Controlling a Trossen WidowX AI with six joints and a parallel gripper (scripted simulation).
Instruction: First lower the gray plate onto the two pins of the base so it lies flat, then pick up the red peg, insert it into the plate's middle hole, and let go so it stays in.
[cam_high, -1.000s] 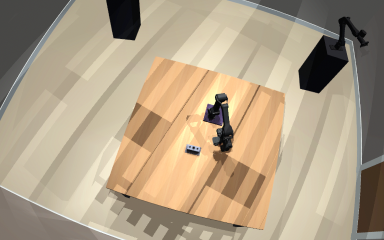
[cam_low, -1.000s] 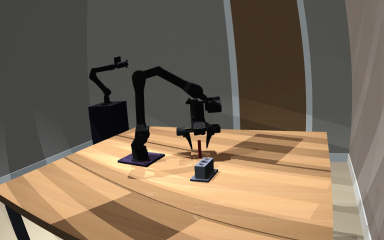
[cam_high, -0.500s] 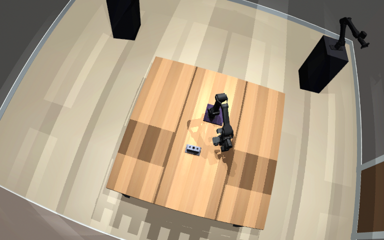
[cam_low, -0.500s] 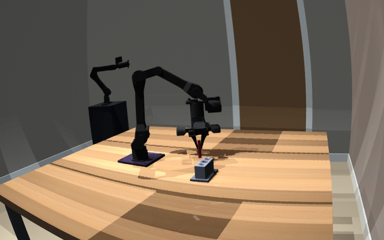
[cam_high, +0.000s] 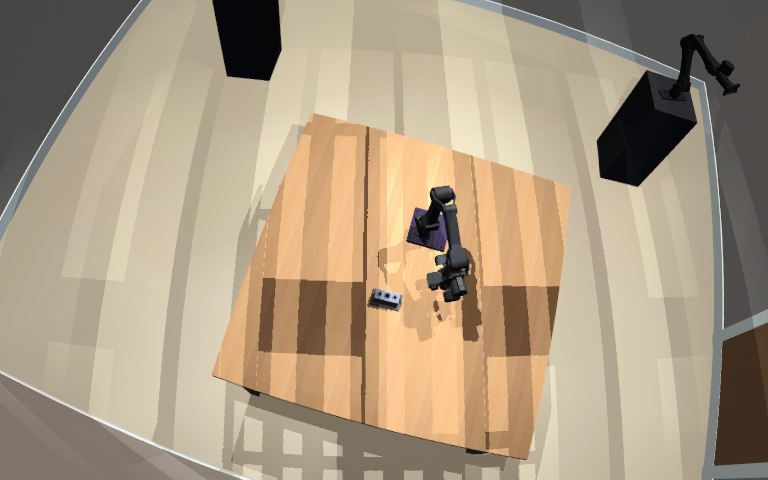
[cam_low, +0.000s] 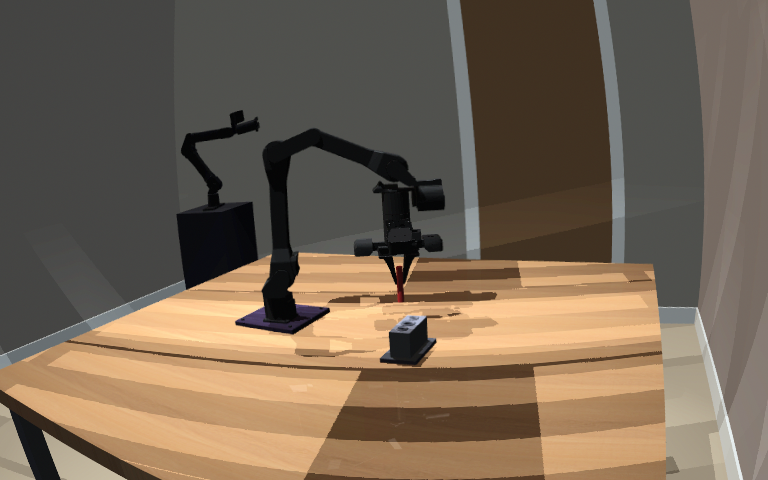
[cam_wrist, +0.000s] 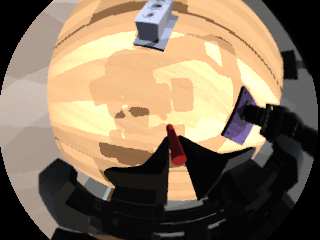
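Right now the gray plate is 210 mm to the right of my gripper tip, 80 mm ahead of it and 30 mm below it. Round my gripper tip: red peg (right at my gripper tip).
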